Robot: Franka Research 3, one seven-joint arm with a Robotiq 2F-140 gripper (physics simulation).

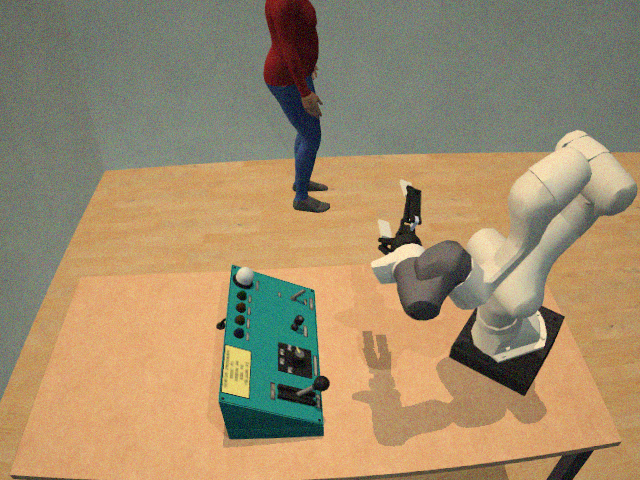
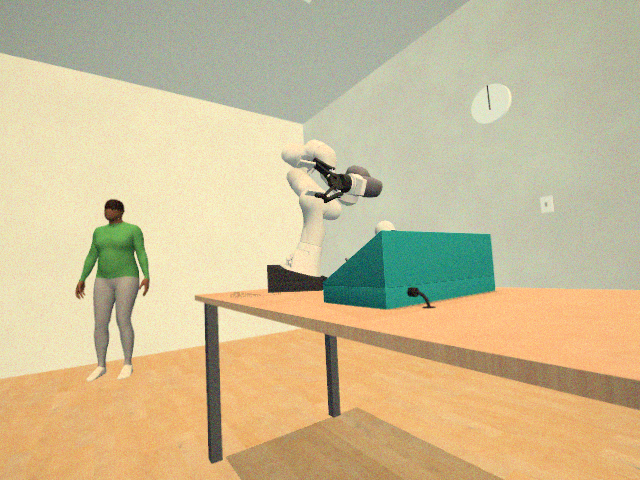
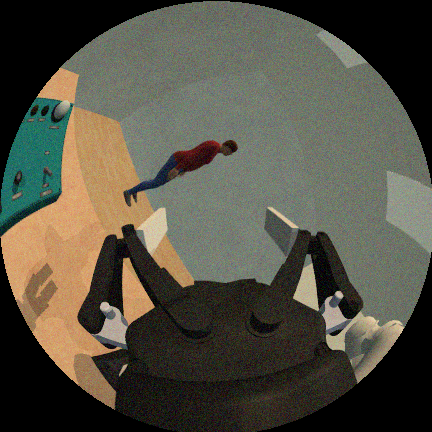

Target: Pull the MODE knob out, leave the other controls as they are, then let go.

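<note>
A teal console with a sloped face stands on the table. On its face a round knob with a pale pointer sits on a black plate with small labels. A smaller black control is beside that plate. The labels are too small to read, so which control is MODE cannot be told. My gripper is open and empty, high above the table and well apart from the console. It faces away from the console's controls.
The console also bears a black-balled lever, a metal toggle, a white dome, several dark round buttons and a yellow label. A person in red stands beyond the table; one in green stands farther off.
</note>
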